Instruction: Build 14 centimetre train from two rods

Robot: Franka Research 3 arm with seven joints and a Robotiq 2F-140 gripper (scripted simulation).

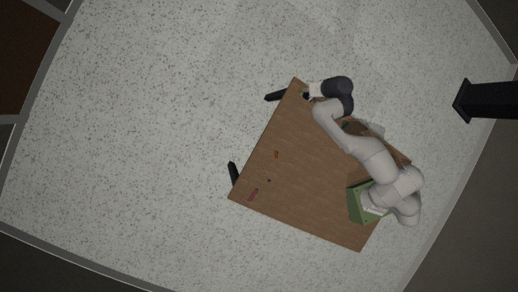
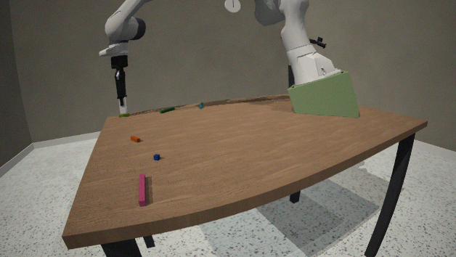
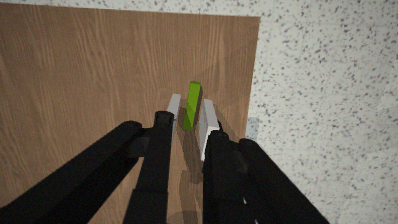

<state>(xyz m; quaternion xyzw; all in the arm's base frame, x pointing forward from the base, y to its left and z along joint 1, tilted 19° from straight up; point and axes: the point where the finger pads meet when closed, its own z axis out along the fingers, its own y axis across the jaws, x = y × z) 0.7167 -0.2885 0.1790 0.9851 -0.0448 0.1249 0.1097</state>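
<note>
My gripper is now 5 cm above the lime rod. From my hand the other things lie so: orange rod (5 cm behind, 39 cm to the left, 5 cm below); green rod (20 cm behind, 3 cm to the left, 5 cm below); turquoise rod (35 cm behind, 3 cm to the left, 5 cm below).
</note>
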